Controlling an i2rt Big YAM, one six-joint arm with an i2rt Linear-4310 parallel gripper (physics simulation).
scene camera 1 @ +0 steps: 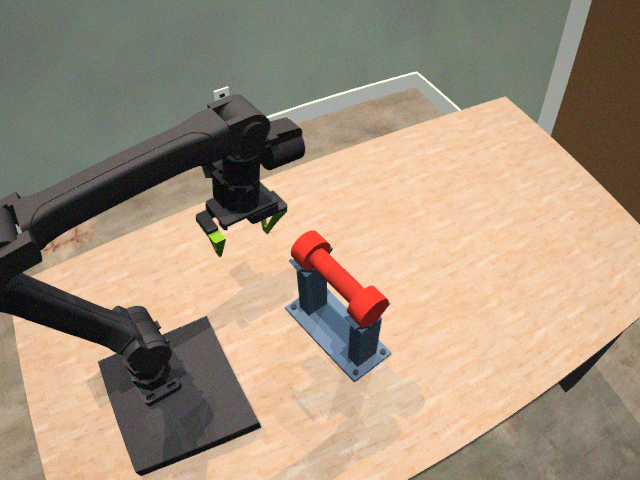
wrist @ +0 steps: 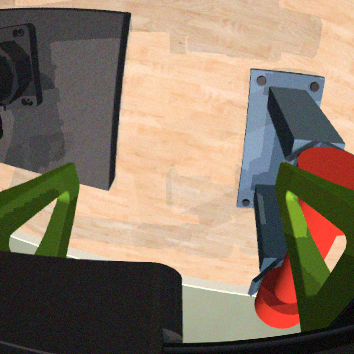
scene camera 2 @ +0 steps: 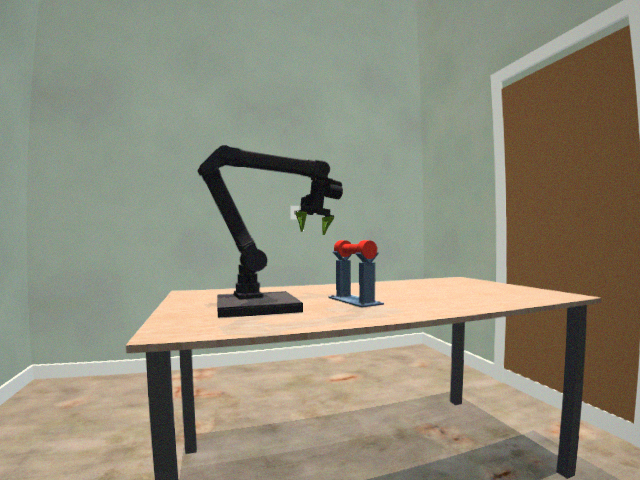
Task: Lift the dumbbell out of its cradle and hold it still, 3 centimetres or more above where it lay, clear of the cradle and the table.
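Pixels of known places: gripper, fingertip midpoint: (scene camera 1: 242,243) (wrist: 176,173) (scene camera 2: 312,233); arm's base, link origin: (scene camera 1: 152,375) (wrist: 14,65) (scene camera 2: 248,296).
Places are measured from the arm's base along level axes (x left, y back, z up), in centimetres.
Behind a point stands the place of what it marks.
Observation:
The red dumbbell (scene camera 1: 338,276) @(y -37.4, x -11.5, z 18.3 cm) (scene camera 2: 368,249) @(y -38.0, x -20.3, z 16.7 cm) (wrist: 325,164) @(y -36.3, x -1.3, z 16.1 cm) lies level in the blue cradle (scene camera 1: 364,343) @(y -37.3, x -20.2, z 6.8 cm) (scene camera 2: 367,281) @(y -37.7, x -20.1, z 5.4 cm) (wrist: 256,120) @(y -34.0, x -6.8, z -2.3 cm), one end on each of its two posts. My gripper (scene camera 1: 244,242) @(y -26.1, x 1.1, z 22.7 cm) (scene camera 2: 313,231) @(y -26.1, x 1.1, z 22.7 cm) (wrist: 176,173) @(y -26.1, x 1.1, z 22.7 cm) is open and empty, with its green fingers pointing down. It hangs higher than the dumbbell and off to its side, on the robot base's side, touching neither dumbbell nor cradle. In the wrist view the right finger covers part of the dumbbell's handle, and the dumbbell's near end is cut by the frame's right edge.
The black base plate (scene camera 1: 222,408) @(y -8.9, x -14.0, z 0.1 cm) (scene camera 2: 279,299) @(y -8.1, x -11.8, z 0.1 cm) (wrist: 90,75) @(y -12.3, x -1.7, z 0.1 cm) of the arm stands on the wooden table (scene camera 1: 465,206) @(y -84.8, x -1.3, z -3.1 cm) (scene camera 2: 465,299) @(y -76.6, x -29.1, z -3.1 cm), to the left of the cradle in the scene views. The cradle's flat foot has bolts at its corners. A wall rises behind the table.

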